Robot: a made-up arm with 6 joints.
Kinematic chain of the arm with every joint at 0, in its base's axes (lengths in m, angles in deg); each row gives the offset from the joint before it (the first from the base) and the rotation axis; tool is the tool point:
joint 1: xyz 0 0 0.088 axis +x
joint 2: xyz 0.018 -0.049 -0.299 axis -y
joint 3: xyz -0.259 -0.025 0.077 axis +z
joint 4: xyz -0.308 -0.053 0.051 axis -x
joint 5: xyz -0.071 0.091 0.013 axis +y
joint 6: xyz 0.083 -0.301 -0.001 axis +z
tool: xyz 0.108 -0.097 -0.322
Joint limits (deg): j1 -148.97..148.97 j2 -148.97..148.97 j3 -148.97..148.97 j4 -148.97..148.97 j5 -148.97..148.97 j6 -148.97..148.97
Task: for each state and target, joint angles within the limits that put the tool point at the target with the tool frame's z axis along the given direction. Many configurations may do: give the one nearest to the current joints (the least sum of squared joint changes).
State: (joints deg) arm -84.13 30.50 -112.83 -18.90 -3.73 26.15
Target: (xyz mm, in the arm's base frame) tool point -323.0 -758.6 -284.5 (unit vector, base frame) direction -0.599 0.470 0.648
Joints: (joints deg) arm -72.65 26.41 -64.32 -27.26 18.81 -2.66
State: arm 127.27 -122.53 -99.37 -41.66 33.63 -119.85
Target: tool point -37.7 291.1 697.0 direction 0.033 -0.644 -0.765
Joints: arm 97.46 -88.06 -126.72 -72.76 78.74 -142.83
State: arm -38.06 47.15 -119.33 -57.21 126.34 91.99
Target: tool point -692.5 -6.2 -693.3 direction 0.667 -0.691 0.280
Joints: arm -45.79 29.23 -67.62 -13.67 127.19 66.51
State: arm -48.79 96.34 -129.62 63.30 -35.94 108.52
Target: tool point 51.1 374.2 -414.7 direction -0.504 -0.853 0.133
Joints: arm -5.84 118.05 -148.97 64.35 11.94 122.64
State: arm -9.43 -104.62 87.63 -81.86 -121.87 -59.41
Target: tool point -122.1 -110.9 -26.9 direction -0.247 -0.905 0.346
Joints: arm -37.02 -128.57 119.06 -79.16 -97.84 -57.44
